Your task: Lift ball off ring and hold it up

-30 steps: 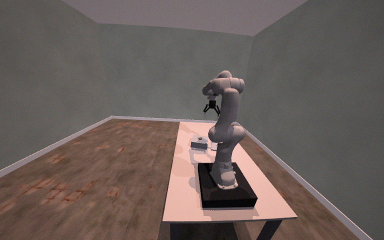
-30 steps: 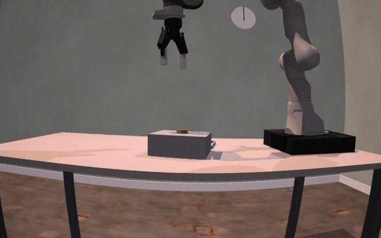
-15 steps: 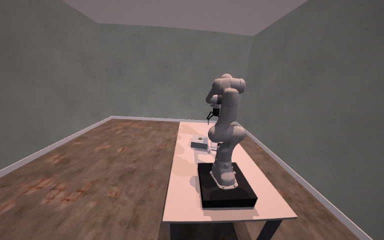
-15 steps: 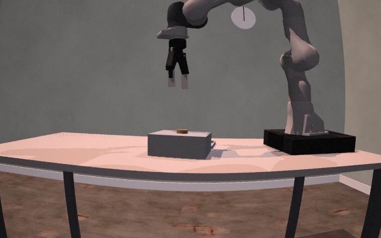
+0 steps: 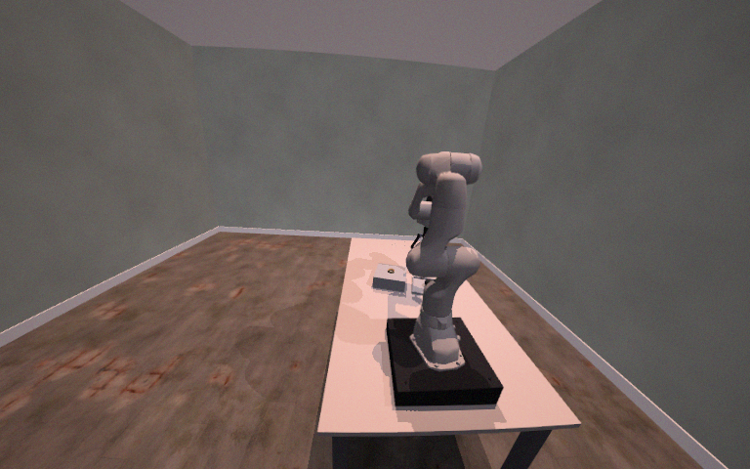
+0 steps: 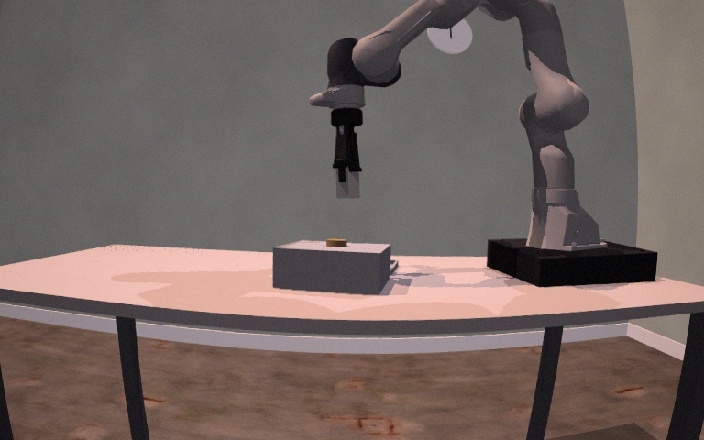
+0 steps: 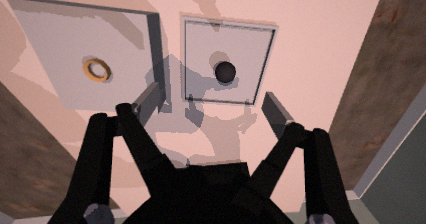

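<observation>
The dark ball is 14 cm below my hand, 3 cm to the right of it and 3 cm behind it. From my hand the other things lie so: shallow tray (17 cm below, 3 cm to the right, 3 cm behind); then stand (20 cm to the left, 12 cm below, 5 cm ahead).
</observation>
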